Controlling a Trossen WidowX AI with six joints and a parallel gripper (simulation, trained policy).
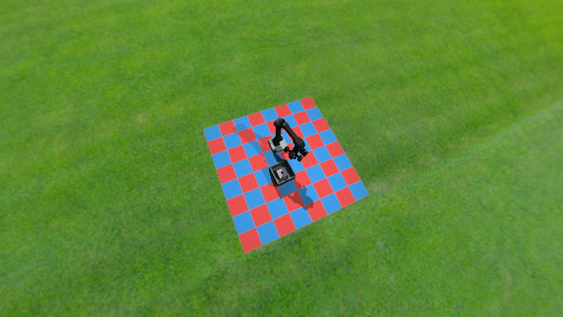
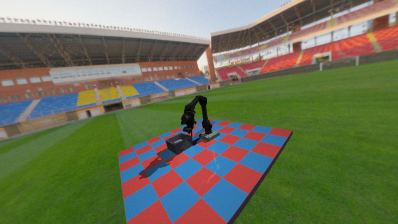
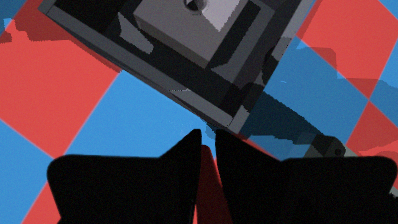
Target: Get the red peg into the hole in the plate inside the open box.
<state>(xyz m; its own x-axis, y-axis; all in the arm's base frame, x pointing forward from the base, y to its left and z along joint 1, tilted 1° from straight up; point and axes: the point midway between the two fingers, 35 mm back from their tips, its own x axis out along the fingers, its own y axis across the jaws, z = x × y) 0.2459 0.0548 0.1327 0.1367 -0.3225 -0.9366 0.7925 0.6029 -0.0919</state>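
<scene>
Right now the light grey plate is 80 mm ahead of my gripper tip, 100 mm to the right of it and 90 mm below it. Also, from my gripper tip: red peg (10 mm behind, 20 mm to the left, 10 mm above); then dark grey box (80 mm ahead, 100 mm to the right, 110 mm below).
</scene>
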